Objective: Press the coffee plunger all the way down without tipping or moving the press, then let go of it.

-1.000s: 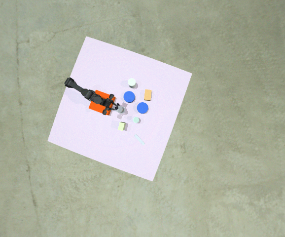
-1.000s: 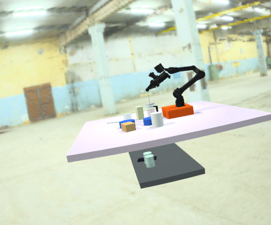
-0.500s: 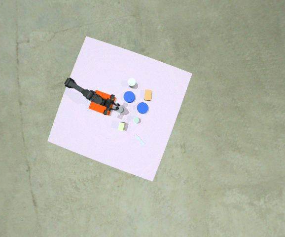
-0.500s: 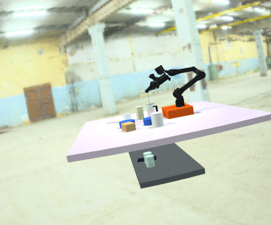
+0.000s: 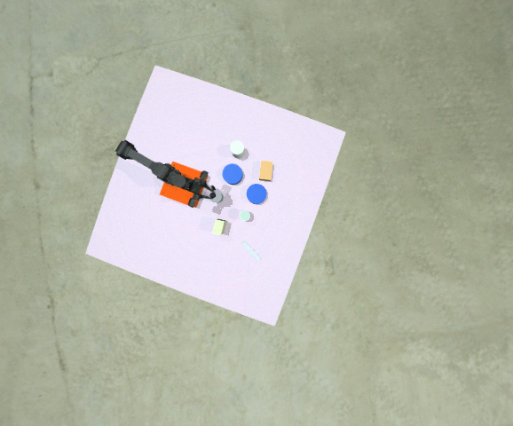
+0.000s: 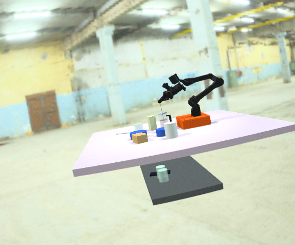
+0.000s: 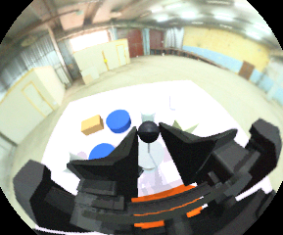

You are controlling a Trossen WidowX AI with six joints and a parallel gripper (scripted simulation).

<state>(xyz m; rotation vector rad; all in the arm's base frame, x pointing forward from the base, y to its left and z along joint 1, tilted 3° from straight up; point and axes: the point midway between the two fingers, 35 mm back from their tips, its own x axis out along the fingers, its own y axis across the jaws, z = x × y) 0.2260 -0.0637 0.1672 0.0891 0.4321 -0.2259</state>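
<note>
The coffee press is 20 mm behind my gripper tip, 20 mm to the left of it and 110 mm below it. Round my gripper tip: pale yellow block: 30 mm ahead, 170 mm to the right, 170 mm below; white cylinder: 50 mm ahead, 300 mm to the left, 180 mm below; tan box: 240 mm ahead, 210 mm to the left, 200 mm below.
</note>
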